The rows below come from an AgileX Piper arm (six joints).
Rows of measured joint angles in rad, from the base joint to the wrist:
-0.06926 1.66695 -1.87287 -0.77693 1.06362 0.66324
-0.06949 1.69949 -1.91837 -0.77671 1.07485 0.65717
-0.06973 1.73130 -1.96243 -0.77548 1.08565 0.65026
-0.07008 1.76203 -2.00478 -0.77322 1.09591 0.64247
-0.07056 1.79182 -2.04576 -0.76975 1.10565 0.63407
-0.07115 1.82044 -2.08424 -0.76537 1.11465 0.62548
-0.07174 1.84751 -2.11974 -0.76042 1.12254 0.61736
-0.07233 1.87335 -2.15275 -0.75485 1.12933 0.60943
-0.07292 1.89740 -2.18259 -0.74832 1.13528 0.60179
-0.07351 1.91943 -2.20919 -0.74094 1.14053 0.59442
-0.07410 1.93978 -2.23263 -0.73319 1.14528 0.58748
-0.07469 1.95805 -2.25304 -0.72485 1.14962 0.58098
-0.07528 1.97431 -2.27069 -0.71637 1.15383 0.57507
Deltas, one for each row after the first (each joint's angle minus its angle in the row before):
-0.00023 0.03254 -0.04550 0.00022 0.01123 -0.00607
-0.00024 0.03181 -0.04406 0.00123 0.01080 -0.00691
-0.00035 0.03073 -0.04235 0.00226 0.01026 -0.00779
-0.00048 0.02979 -0.04098 0.00347 0.00974 -0.00840
-0.00059 0.02862 -0.03848 0.00438 0.00900 -0.00859
-0.00059 0.02707 -0.03550 0.00495 0.00789 -0.00812
-0.00059 0.02584 -0.03301 0.00557 0.00679 -0.00793
-0.00059 0.02405 -0.02984 0.00653 0.00595 -0.00764
-0.00059 0.02203 -0.02660 0.00738 0.00525 -0.00737
-0.00059 0.02035 -0.02344 0.00775 0.00475 -0.00694
-0.00059 0.01827 -0.02041 0.00834 0.00434 -0.00650
-0.00059 0.01626 -0.01765 0.00848 0.00421 -0.00591

